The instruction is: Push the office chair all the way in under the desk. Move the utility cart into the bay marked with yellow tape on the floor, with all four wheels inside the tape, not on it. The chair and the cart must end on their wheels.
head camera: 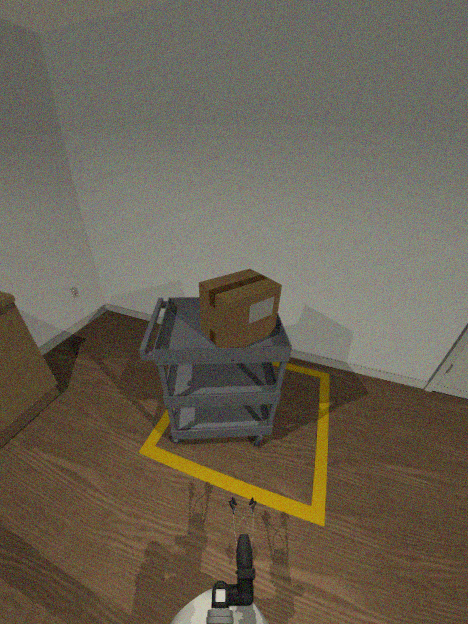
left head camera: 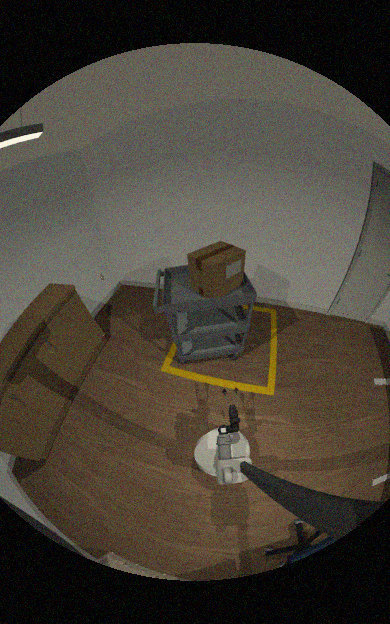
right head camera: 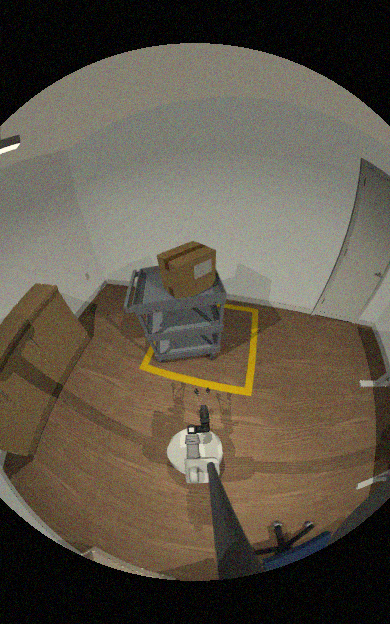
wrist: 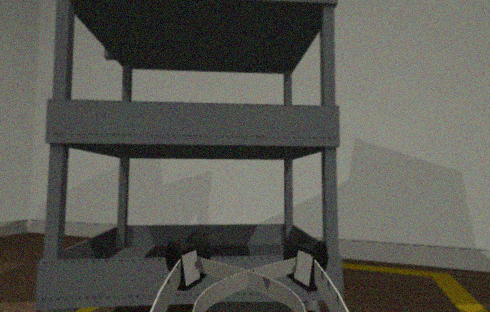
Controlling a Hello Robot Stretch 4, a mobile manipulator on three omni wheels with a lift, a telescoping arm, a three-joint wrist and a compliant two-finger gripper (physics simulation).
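Places are measured from the robot's base along level axes (x right, y ahead, z up), in centimetres.
Where they show: gripper, fingertip midpoint: [head camera: 242,497] [left head camera: 229,387] [right head camera: 201,387] [wrist: 246,248].
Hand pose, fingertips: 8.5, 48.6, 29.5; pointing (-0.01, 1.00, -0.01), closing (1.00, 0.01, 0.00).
Observation:
After its pixels a point has its place, as x, y, z.
The grey utility cart [head camera: 221,355] {-2.8, 87.0, 79.7} [left head camera: 212,303] {-0.6, 87.2, 78.9} [right head camera: 182,303] {0.4, 87.2, 79.0} [wrist: 195,122] {-2.5, 87.0, 47.1} stands upright at the yellow tape bay [head camera: 319,453] {61.6, 83.6, -2.8} [left head camera: 273,345] {68.8, 99.2, -2.8} [right head camera: 254,345] {70.4, 99.0, -2.7}. Its two near wheels are inside the front tape line, the left one close to the left strip. Its far wheels are hidden. My gripper [head camera: 242,504] {8.5, 48.6, 29.5} [left head camera: 230,390] {8.5, 48.6, 29.5} [right head camera: 202,390] {8.5, 48.6, 29.5} [wrist: 246,248] {8.5, 48.6, 29.5} is open and empty, in front of the cart and apart from it. Part of the office chair, with a blue seat [left head camera: 310,550] [right head camera: 297,551] and black base, shows at the lower right of both side head views. I cannot make out the desk.
A cardboard box [head camera: 239,312] {4.4, 94.1, 98.1} [left head camera: 215,272] {2.0, 92.4, 98.6} [right head camera: 187,272] {5.2, 94.8, 97.1} sits on the cart's top tray. A large brown box-like piece [head camera: 22,367] {-131.3, 108.0, 41.9} [left head camera: 70,340] {-138.5, 85.7, 47.7} [right head camera: 55,335] {-137.3, 89.5, 48.6} stands at the left. Walls run behind and left of the bay. A door [right head camera: 350,250] {184.2, 130.9, 103.2} is at the right.

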